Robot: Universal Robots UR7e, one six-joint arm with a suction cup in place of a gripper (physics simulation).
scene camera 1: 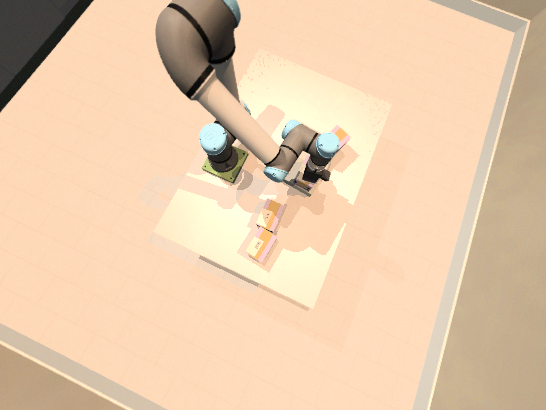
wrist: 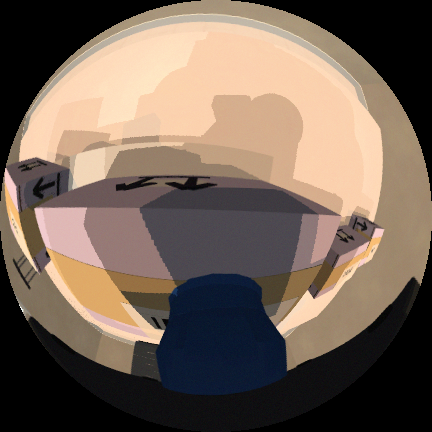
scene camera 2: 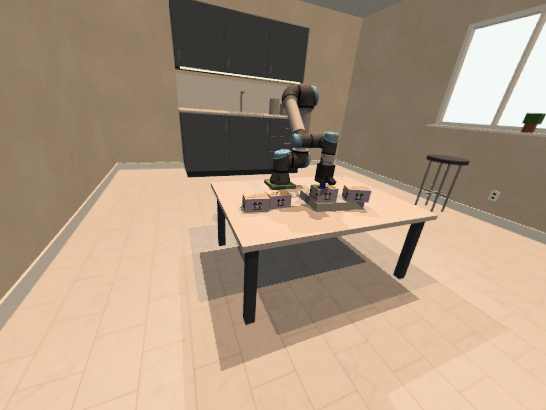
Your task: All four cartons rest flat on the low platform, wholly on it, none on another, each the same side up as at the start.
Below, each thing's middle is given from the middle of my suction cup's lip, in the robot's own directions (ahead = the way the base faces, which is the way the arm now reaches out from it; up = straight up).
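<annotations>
With the low platform (wrist: 145,158) as my reference, my suction cup is 110 mm above it, 120 mm to the right of it and 30 mm past it.
</annotations>
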